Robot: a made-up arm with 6 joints. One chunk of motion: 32 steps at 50 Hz.
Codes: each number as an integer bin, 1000 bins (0 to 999) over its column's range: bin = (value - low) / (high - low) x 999, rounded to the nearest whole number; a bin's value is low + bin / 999 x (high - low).
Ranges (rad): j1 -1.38..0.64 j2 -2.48..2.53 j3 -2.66..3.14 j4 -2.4..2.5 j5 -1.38..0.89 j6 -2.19..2
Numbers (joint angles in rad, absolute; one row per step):
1: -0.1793 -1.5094 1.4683 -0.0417 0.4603 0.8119
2: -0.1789 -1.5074 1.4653 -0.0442 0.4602 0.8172
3: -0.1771 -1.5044 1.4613 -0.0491 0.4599 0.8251
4: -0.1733 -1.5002 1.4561 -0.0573 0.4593 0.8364
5: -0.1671 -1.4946 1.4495 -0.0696 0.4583 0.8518
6: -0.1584 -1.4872 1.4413 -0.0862 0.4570 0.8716
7: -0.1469 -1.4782 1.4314 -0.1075 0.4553 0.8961
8: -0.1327 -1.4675 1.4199 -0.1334 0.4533 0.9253
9: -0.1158 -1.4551 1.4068 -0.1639 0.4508 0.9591
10: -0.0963 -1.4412 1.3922 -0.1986 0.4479 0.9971
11: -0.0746 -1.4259 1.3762 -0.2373 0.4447 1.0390
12: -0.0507 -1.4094 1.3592 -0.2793 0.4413 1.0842
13: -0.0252 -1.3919 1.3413 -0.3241 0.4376 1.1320
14: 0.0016 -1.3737 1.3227 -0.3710 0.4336 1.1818
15: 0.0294 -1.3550 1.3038 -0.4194 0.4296 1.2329
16: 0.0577 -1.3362 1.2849 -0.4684 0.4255 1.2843
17: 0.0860 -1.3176 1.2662 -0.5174 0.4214 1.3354
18: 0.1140 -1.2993 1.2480 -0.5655 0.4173 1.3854
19: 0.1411 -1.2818 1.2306 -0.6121 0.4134 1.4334
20: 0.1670 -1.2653 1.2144 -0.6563 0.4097 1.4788
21: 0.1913 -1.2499 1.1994 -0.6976 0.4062 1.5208
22: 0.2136 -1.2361 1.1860 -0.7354 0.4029 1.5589
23: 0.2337 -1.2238 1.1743 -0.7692 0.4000 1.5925
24: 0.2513 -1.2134 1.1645 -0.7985 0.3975 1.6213
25: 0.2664 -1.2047 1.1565 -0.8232 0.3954 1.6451
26: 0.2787 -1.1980 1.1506 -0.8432 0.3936 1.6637
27: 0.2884 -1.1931 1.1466 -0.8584 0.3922 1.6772
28: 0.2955 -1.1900 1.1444 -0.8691 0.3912 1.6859
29: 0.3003 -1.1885 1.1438 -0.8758 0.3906 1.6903
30: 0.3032 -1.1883 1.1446 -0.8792 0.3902 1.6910
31: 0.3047 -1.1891 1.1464 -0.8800 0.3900 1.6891
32: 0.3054 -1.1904 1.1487 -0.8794 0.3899 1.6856
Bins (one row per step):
1: 594 194 711 481 810 716
2: 594 194 711 480 810 717
3: 595 195 710 479 810 719
4: 597 195 709 478 809 722
5: 600 196 708 475 809 725
6: 604 198 706 472 808 730
7: 610 200 705 467 808 736
8: 617 202 703 462 807 743
9: 625 204 700 456 806 751
10: 635 207 698 449 804 760
11: 646 210 695 441 803 770
12: 657 213 692 432 802 781
13: 670 217 689 423 800 792
14: 683 221 686 414 798 804
15: 697 224 683 404 796 816
16: 711 228 679 394 795 828
17: 725 232 676 384 793 841
18: 739 235 673 374 791 852
19: 752 239 670 365 789 864
20: 765 242 667 356 788 875
21: 777 245 665 347 786 885
22: 788 248 662 339 785 894
23: 798 250 660 332 783 902
24: 807 253 659 327 782 909
25: 814 254 657 321 781 914
26: 820 256 656 317 781 919
27: 825 257 656 314 780 922
28: 829 257 655 312 779 924
29: 831 258 655 311 779 925
30: 832 258 655 310 779 925
31: 833 257 656 310 779 925
32: 834 257 656 310 779 924

